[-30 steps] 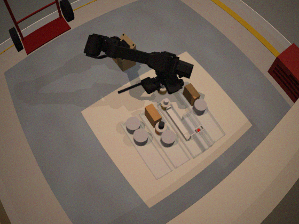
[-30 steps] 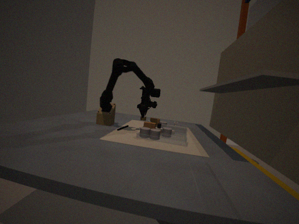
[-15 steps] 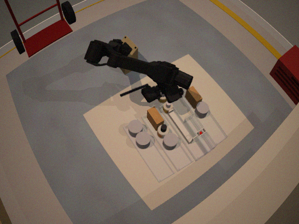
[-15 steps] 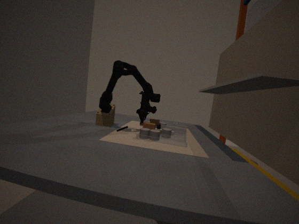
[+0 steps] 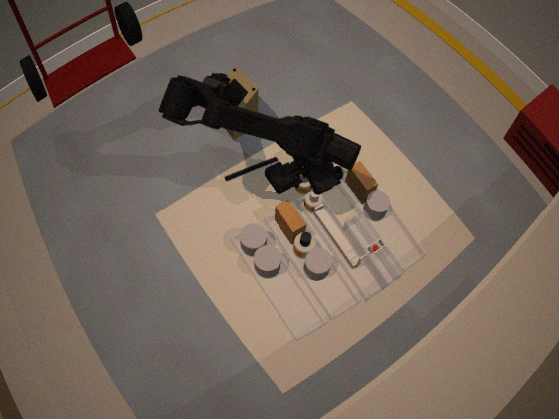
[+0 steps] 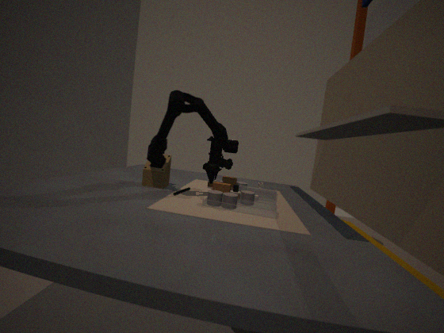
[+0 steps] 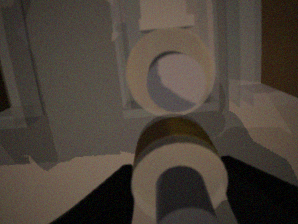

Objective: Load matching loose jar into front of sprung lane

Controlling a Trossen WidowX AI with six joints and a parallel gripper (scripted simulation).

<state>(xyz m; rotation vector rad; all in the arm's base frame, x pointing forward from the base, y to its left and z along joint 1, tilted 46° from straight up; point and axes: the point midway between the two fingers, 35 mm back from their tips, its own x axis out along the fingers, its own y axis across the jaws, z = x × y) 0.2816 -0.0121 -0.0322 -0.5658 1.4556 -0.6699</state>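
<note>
Right now the cream mat is 11 cm ahead of my gripper tip, 1 cm to the right of it and 5 cm below it. From my gripper tip the other things lie so: black bar 13 cm behind, 7 cm to the right, 5 cm below; white pusher 16 cm ahead, 2 cm to the left; clear pusher lane 20 cm ahead, 1 cm to the left, 3 cm below.
</note>
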